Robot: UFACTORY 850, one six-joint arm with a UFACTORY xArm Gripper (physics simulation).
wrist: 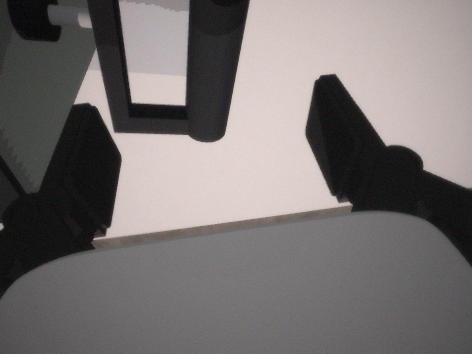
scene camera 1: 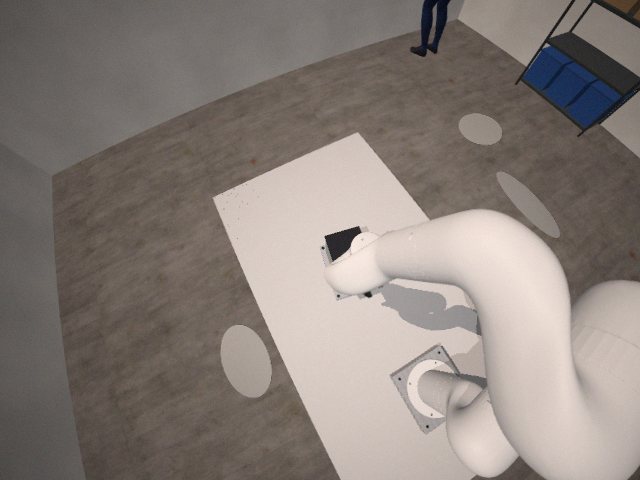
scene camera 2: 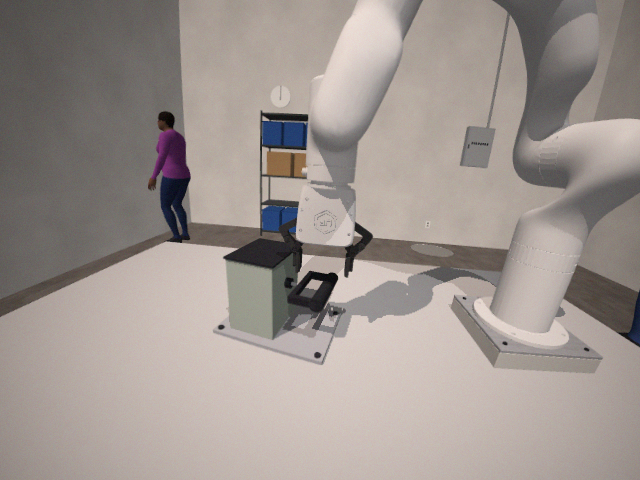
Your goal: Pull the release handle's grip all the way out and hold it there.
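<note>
The release handle's housing is a pale green box (scene camera 2: 252, 297) (wrist: 47, 85) with a black top (scene camera 1: 341, 242) (scene camera 2: 261, 252). A short light rod (wrist: 69, 16) joins its black collar (scene camera 2: 289, 282) (wrist: 36, 19) to the handle's black rectangular frame. The frame's outer bar is the thick round grip (scene camera 2: 323, 293) (wrist: 212, 75), held clear of the housing's side. My gripper (scene camera 2: 322, 272) (wrist: 211, 117) is open and empty, pointing down above the handle. One finger is near the housing's side, the other beyond the grip's outer side. In scene camera 1's view the arm hides the handle and fingers.
The housing stands on a grey base plate (scene camera 2: 305, 347) with dark bolts, on the white table (scene camera 1: 289, 206) (scene camera 2: 206, 413). My arm's mounting plate (scene camera 1: 403, 384) (scene camera 2: 478, 330) is to the right in scene camera 2's view. A person (scene camera 2: 173, 155) and shelving (scene camera 2: 261, 170) are behind the table.
</note>
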